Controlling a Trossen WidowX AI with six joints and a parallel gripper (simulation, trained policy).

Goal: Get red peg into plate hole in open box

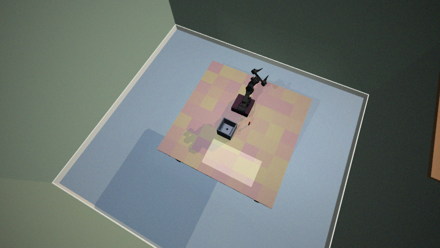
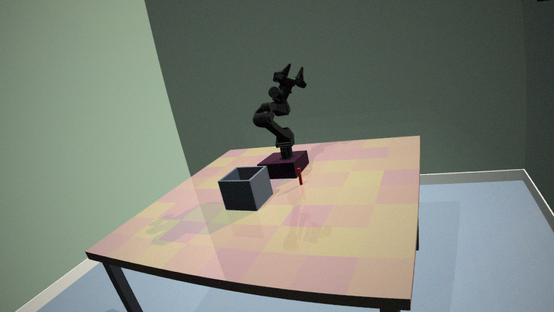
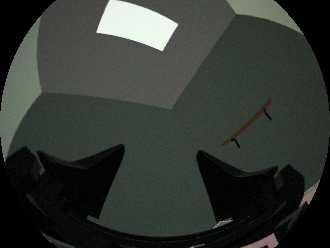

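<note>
My gripper tip is 480 mm above the red peg, 330 mm short of it and 80 mm to the right of it. Also, from my gripper tip: plate (520 mm ahead, 470 mm below, 90 mm to the right).
</note>
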